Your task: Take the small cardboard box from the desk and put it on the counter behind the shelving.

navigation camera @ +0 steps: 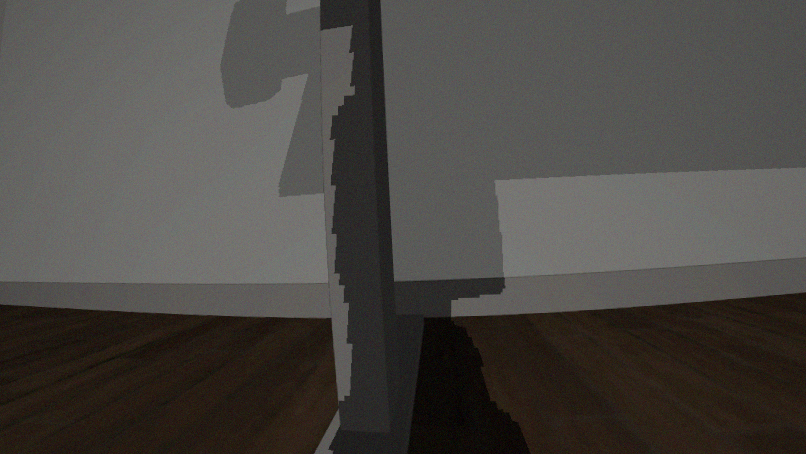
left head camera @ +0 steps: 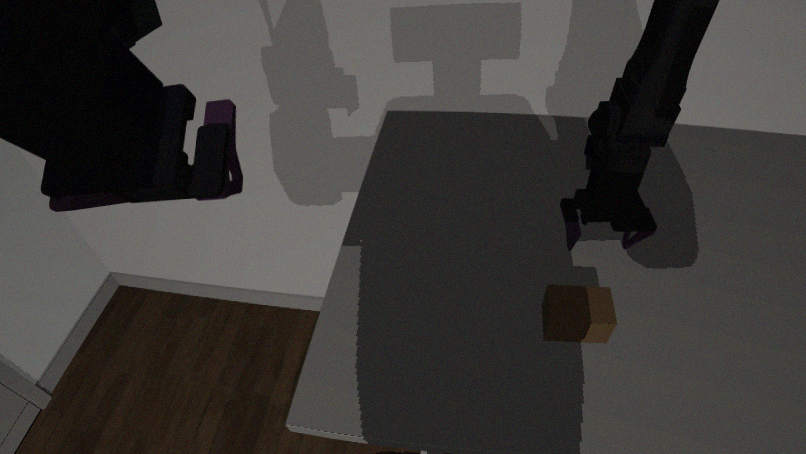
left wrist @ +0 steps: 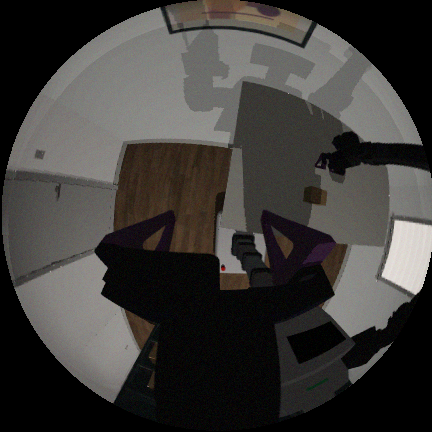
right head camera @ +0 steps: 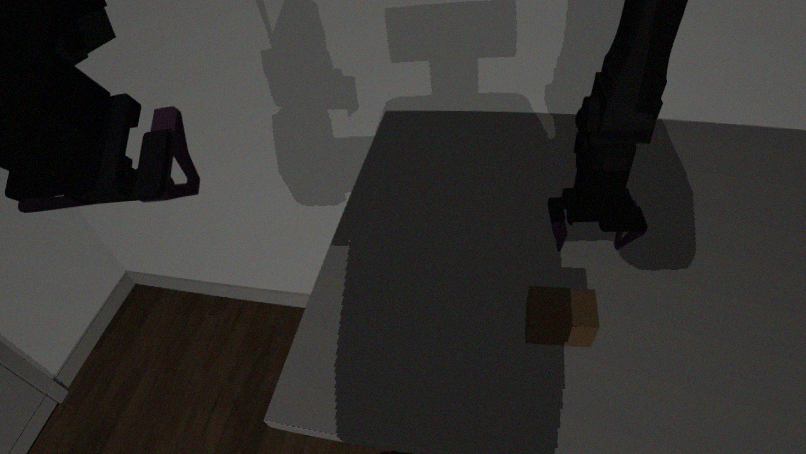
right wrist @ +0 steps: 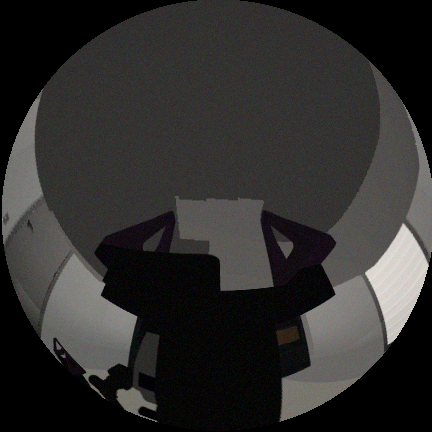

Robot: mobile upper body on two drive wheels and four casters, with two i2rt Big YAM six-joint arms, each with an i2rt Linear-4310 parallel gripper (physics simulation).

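Places are measured from the left arm's base along level axes (x back, y right, z up), in metres.
Pixels of known places: left gripper, between the fingertips: [left head camera: 186, 189] [left wrist: 217, 214] [right head camera: 150, 191]; right gripper, between the fingertips: [left head camera: 596, 247] [left wrist: 321, 167] [right head camera: 587, 248] [right wrist: 217, 215].
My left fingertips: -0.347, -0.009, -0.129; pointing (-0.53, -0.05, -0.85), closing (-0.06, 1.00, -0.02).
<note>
Behind a point stands the place of what it marks, as x, y, z.
The small brown cardboard box [left head camera: 578, 314] @(-0.411, 0.375, -0.410) [right head camera: 561, 315] @(-0.413, 0.378, -0.410) [left wrist: 315, 195] @(-0.425, 0.363, -0.410) stands on the grey desk [left head camera: 451, 225] @(-0.632, 0.213, -0.460) [right head camera: 439, 225] @(-0.632, 0.212, -0.460) [left wrist: 280, 150] @(-0.604, 0.228, -0.460) [right wrist: 215, 100] @(-0.677, 0.453, -0.460), partly in shadow. My right gripper [left head camera: 598, 247] @(-0.571, 0.453, -0.458) [right head camera: 588, 248] @(-0.571, 0.453, -0.458) [left wrist: 321, 167] @(-0.571, 0.453, -0.458) [right wrist: 217, 215] @(-0.571, 0.453, -0.458) is open and empty. It points down over the desk, farther up the picture than the box in the head views and apart from it. I cannot make out the box in the right wrist view. My left gripper [left head camera: 143, 197] [right head camera: 108, 197] [left wrist: 217, 214] @(-0.347, -0.009, -0.129) is open and empty, off to the left of the desk. The counter does not show.
Dark shelving [left wrist: 137, 385] [right wrist: 295, 357] @(2.106, 1.823, 0.282) with brown boxes shows low in the wrist views. A grey desk leg [navigation camera: 360, 225] @(-0.602, 0.177, -1.184) stands upright in the navigation view. White walls meet the wooden floor [left head camera: 197, 360] @(-0.837, -0.801, -1.410) beside the desk. A door [left wrist: 45, 225] @(-0.143, -1.522, -0.356) is at the left in the left wrist view.
</note>
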